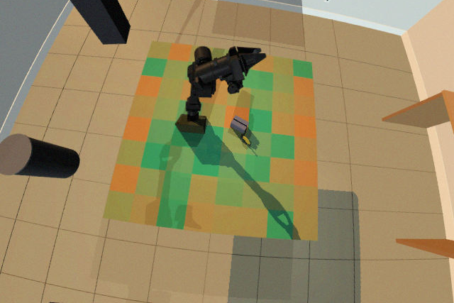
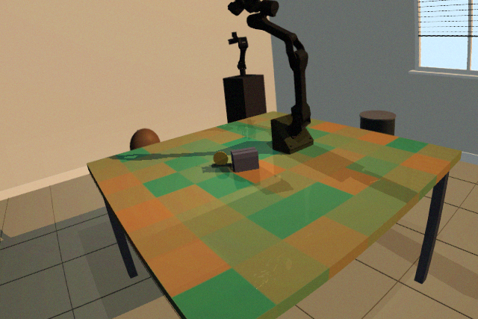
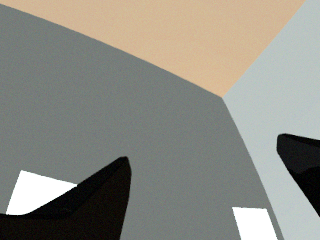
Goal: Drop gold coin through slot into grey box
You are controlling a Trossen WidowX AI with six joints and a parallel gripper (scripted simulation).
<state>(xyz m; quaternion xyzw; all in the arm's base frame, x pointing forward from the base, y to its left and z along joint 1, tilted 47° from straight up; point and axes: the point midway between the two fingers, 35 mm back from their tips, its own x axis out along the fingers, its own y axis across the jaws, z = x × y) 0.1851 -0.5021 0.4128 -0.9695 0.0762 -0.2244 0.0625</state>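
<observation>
The gold coin lies 69 cm below my gripper tip, 9 cm to the right of it and 6 cm ahead of it.
</observation>
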